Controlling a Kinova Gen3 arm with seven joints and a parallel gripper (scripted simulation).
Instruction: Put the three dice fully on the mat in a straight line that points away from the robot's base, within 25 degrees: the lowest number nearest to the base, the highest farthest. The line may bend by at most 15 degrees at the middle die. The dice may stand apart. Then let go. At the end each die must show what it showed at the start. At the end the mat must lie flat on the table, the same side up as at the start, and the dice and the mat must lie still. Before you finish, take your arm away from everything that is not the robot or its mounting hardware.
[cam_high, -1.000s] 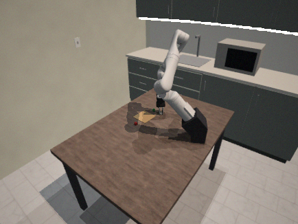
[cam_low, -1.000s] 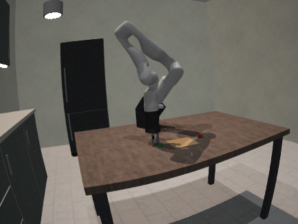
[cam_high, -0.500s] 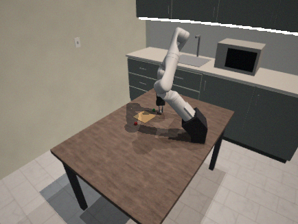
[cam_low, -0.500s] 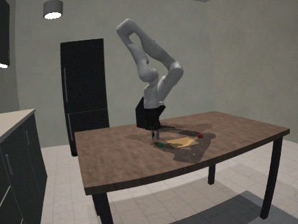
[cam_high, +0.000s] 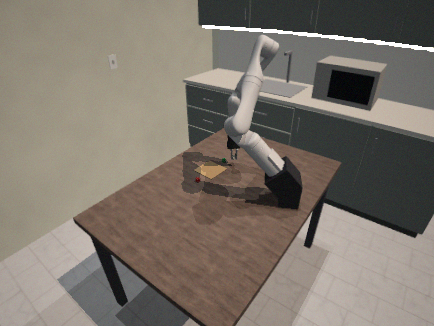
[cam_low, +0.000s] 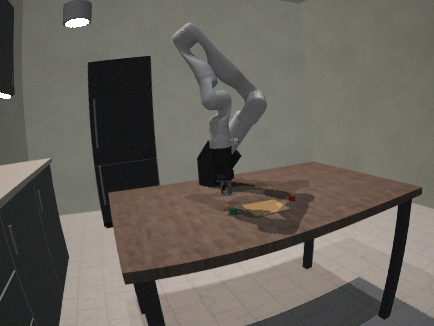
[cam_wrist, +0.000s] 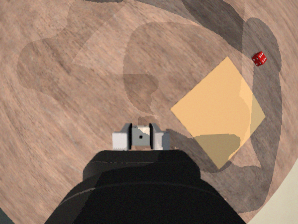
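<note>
Now: hand 110 mm to the right of the tan mat, 100 mm short of it and 70 mm above it. Round my hand: red die 240 mm to the left, 90 mm ahead, 60 mm below; then green die 80 mm ahead, 60 mm below, 10 mm to the right; then white die 10 mm below.
</note>
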